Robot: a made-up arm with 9 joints.
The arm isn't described. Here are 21 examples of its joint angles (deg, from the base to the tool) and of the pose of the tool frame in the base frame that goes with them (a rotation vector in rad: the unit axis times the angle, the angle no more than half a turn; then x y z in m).
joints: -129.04 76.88 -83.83 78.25 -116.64 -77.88 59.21 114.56 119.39
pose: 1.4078 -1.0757 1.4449 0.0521 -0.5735 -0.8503
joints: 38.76 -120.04 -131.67 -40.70 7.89 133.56 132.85 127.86 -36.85
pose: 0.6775 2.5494 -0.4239 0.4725 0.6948 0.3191
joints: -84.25 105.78 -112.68 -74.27 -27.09 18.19 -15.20 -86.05 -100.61
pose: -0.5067 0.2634 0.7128 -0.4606 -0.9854 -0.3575
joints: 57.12 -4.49 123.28 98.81 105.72 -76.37 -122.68 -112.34 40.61
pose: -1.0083 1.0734 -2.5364 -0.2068 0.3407 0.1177
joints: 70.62 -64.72 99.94 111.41 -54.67 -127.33 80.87 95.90 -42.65
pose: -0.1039 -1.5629 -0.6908 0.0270 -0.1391 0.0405
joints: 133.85 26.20 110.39 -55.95 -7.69 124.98 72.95 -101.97 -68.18
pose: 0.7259 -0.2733 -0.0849 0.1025 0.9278 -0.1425
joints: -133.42 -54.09 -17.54 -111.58 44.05 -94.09 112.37 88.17 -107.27
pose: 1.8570 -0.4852 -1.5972 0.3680 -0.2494 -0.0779
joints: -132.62 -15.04 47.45 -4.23 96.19 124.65 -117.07 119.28 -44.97
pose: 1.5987 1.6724 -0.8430 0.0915 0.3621 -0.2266
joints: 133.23 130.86 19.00 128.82 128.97 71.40 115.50 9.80 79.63
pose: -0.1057 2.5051 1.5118 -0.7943 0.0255 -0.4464
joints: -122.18 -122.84 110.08 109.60 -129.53 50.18 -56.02 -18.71 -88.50
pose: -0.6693 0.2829 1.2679 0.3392 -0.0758 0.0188
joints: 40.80 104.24 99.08 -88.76 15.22 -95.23 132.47 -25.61 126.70
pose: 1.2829 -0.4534 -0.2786 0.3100 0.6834 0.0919
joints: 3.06 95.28 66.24 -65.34 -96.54 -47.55 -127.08 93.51 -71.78
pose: -0.8408 0.7018 -1.2367 -0.2169 -0.3335 -0.4871
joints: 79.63 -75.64 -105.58 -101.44 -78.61 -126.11 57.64 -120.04 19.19
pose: -0.3702 -2.2379 -0.2820 0.9868 0.9193 0.5561
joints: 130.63 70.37 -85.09 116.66 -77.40 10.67 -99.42 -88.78 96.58
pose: 0.6545 1.3155 0.3712 -0.4794 1.0149 -0.6986
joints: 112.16 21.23 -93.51 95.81 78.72 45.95 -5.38 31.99 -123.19
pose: 0.9945 -1.6955 -0.0567 0.0682 0.6548 0.3488
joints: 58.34 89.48 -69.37 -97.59 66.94 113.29 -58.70 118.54 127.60
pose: -1.6201 0.0218 1.2125 0.2669 0.0170 0.5065
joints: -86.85 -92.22 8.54 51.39 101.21 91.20 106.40 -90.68 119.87
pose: 1.3978 -0.4561 -1.0353 1.1473 0.2459 -0.1499
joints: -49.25 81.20 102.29 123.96 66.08 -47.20 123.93 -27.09 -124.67
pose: 0.1822 0.1283 0.8304 -0.4203 -0.2352 -0.3204
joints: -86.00 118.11 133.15 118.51 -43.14 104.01 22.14 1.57 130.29
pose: -1.9875 2.0449 0.6063 0.4352 -0.4895 0.5110
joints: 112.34 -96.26 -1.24 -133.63 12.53 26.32 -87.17 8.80 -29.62
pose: 1.2430 0.0250 0.6117 0.1423 0.1495 -0.4941
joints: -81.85 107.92 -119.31 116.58 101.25 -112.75 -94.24 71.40 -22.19
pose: 2.3550 -1.6311 1.1278 -0.3091 -0.1742 0.4222
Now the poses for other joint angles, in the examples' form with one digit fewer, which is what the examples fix.
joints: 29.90 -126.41 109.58 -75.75 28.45 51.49 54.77 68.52 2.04
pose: 0.119 0.090 -1.243 0.288 0.378 0.172
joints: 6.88 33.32 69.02 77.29 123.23 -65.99 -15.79 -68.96 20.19
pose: -2.120 -1.818 -0.183 -0.251 -0.741 0.885
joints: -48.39 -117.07 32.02 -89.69 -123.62 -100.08 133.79 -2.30 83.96
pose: 0.414 -0.214 0.318 0.217 0.678 -0.023
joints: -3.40 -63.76 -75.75 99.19 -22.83 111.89 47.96 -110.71 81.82
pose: -0.195 -0.531 -1.700 -0.058 -0.007 0.059
